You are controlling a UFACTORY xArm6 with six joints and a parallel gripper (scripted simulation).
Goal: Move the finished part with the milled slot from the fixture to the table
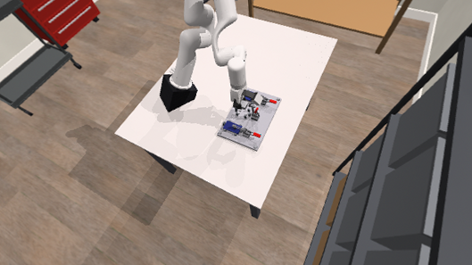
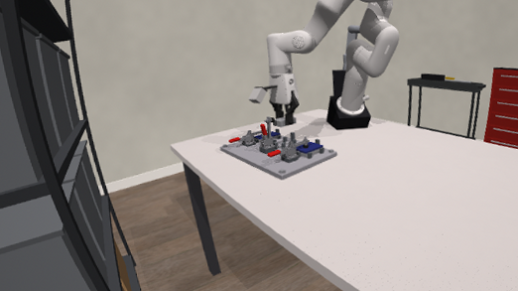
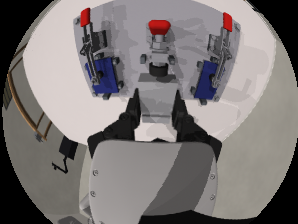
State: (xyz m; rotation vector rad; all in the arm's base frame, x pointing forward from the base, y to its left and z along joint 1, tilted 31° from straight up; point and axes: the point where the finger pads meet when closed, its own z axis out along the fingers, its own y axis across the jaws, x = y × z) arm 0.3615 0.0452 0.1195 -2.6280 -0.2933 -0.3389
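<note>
Right now my hand is 10 mm past the grey finished part and 10 mm above it. The rest, counted from my hand: blue blank: 110 mm to the left, 80 mm below, 30 mm behind; grey fixture plate: 100 mm below, 50 mm ahead, 10 mm to the left.
</note>
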